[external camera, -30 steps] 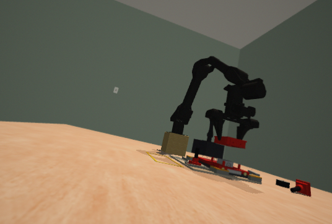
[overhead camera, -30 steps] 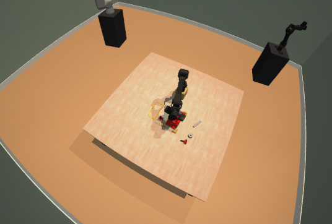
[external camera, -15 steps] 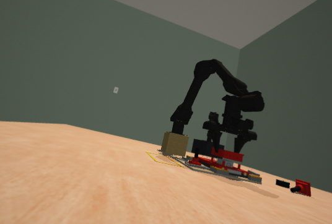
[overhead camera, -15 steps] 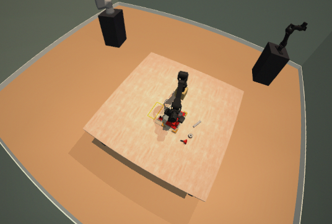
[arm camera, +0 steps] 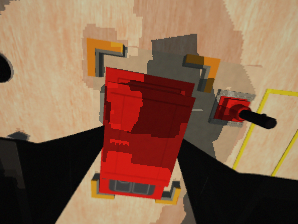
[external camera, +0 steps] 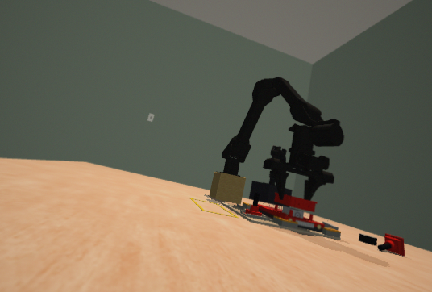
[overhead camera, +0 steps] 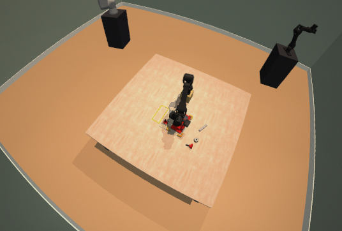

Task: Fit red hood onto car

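The grey engine block lies 10 mm to the left of my gripper tip and 30 mm below it. Round my gripper tip: grey rod: 50 mm behind, 230 mm to the left, 50 mm below; grey wheel: 90 mm ahead, 190 mm to the left, 50 mm below; red hood: 10 mm above.
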